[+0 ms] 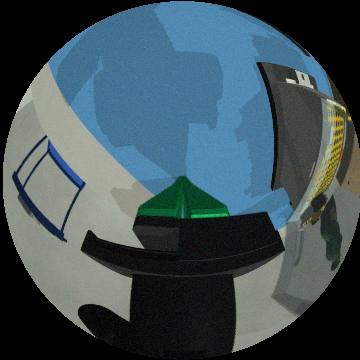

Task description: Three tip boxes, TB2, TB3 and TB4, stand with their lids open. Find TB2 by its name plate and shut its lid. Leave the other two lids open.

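Frame: origin at the arm's base, x ahead, y left, z up, level; centimetres.
Seen in the pictures: gripper, fingertip midpoint: (182, 180).
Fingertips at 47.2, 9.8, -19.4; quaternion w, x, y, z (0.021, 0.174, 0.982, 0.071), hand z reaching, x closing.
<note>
Pixels of each thing's top centre, then the offset from my fingertips to it, as dx, dy, dz. "spot": a spot on its surface instead. Level surfaces: height alone.
- tip box, surface spot: (301, 140) spot: -11.4, -4.2, +3.5
- grey see-through panel, surface spot: (295, 255) spot: -8.5, +0.1, +10.3
- blue work surface, surface height: dz +0.1
My gripper (182, 180) is shut, its green fingertips together with nothing between them, above the blue surface. A tip box (301, 140) with dark grey sides stands to the right, and yellow perforated tips or rack (332, 147) show along its open top. A small pale plate or label (303, 78) is on its upper end, too oblique to read, so I cannot tell which box it is. A grey see-through panel (295, 255) at lower right looks like an open lid. The other two boxes cannot be made out clearly.
The blue work surface (160, 90) carries broad shadows and has a pale border (75, 125) on the left. A dark blue frame (39, 213) stands beyond that edge at far left. A dark edge (280, 29) shows at top right. A green-clad figure (330, 235) shows at lower right.
</note>
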